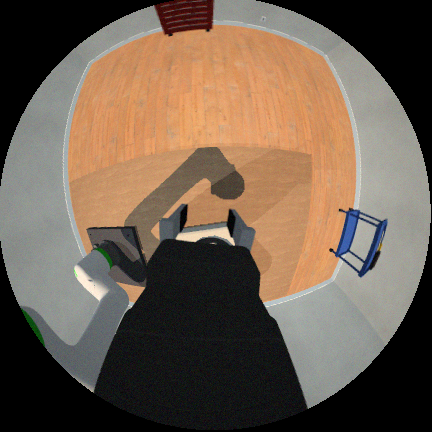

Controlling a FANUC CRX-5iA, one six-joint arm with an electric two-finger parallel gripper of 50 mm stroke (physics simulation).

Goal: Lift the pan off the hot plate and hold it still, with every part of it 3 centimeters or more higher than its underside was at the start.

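My gripper (207,214) is open, its two dark finger pads apart with nothing between them. The cream hot plate (192,235) shows in part behind and between the fingers; the black gripper body hides the rest of it. A thin curved edge, which looks like the rim of the pan (215,239), shows just above the gripper body, over the hot plate. The rest of the pan and its handle are hidden. How high the fingers are above the hot plate is hard to tell.
The robot's dark base plate (114,234) and grey arm (107,312) are at the left. The wooden table top (280,180) carries the arm's shadow. A blue cart (347,234) stands at the right, and a dark red slatted piece (186,22) stands at the far top.
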